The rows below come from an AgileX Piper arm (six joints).
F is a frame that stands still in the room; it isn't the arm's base.
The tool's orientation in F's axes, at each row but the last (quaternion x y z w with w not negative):
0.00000 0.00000 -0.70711 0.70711
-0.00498 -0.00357 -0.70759 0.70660
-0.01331 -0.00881 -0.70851 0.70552
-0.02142 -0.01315 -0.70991 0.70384
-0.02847 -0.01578 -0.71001 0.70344
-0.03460 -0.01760 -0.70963 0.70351
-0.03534 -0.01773 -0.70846 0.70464
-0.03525 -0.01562 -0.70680 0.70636
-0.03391 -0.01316 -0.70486 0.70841
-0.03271 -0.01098 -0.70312 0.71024
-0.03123 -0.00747 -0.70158 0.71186
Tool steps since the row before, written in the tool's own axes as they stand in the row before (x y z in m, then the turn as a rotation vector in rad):
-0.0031 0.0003 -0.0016 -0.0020 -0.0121 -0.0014
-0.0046 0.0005 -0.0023 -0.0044 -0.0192 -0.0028
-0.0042 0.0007 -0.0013 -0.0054 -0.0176 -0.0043
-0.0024 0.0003 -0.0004 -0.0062 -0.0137 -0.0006
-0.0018 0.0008 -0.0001 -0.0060 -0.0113 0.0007
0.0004 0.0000 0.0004 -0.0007 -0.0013 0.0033
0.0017 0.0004 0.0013 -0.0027 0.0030 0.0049
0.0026 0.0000 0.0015 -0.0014 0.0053 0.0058
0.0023 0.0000 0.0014 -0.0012 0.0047 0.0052
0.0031 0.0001 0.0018 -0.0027 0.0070 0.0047
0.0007 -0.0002 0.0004 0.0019 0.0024 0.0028
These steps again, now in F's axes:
0.0003 0.0031 -0.0016 -0.0121 0.0020 -0.0014
0.0005 0.0046 -0.0024 -0.0192 0.0044 -0.0028
0.0007 0.0042 -0.0014 -0.0176 0.0053 -0.0044
0.0003 0.0024 -0.0005 -0.0137 0.0063 -0.0007
0.0008 0.0018 -0.0002 -0.0112 0.0061 0.0005
0.0000 -0.0004 0.0004 -0.0012 0.0010 0.0033
0.0004 -0.0016 0.0014 0.0031 0.0030 0.0046
0.0000 -0.0025 0.0017 0.0055 0.0018 0.0055
0.0001 -0.0022 0.0015 0.0048 0.0016 0.0050
0.0002 -0.0030 0.0020 0.0071 0.0030 0.0043
-0.0002 -0.0007 0.0004 0.0025 -0.0017 0.0028

